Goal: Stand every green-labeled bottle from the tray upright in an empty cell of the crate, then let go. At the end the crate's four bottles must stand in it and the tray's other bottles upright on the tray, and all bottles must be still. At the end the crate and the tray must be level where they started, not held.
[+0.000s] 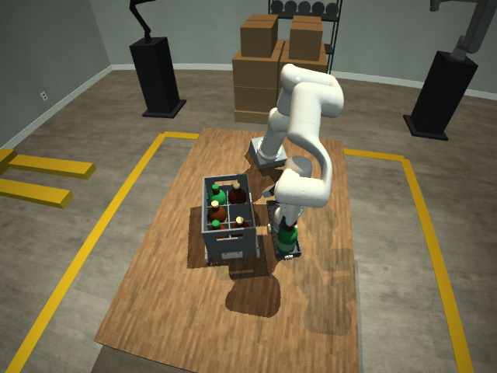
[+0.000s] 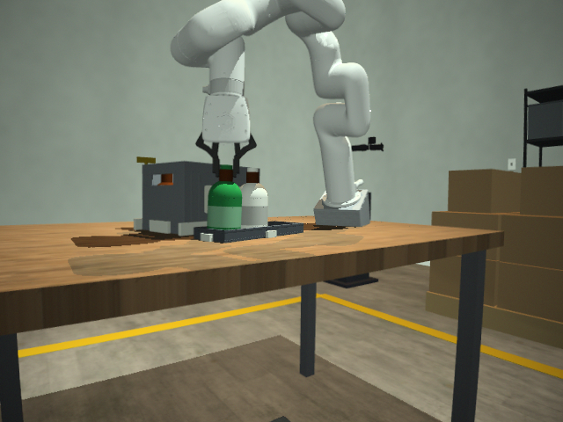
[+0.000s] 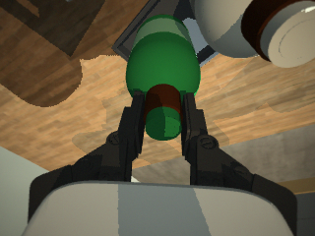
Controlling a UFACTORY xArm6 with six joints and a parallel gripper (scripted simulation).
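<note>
The white-labeled bottle is 8 cm behind my hand, 3 cm to the right of it and 7 cm below it. The rest, counted from my hand: tray (8 cm behind, 2 cm to the right, 14 cm below); grey crate (5 cm behind, 24 cm to the right, 7 cm below).
</note>
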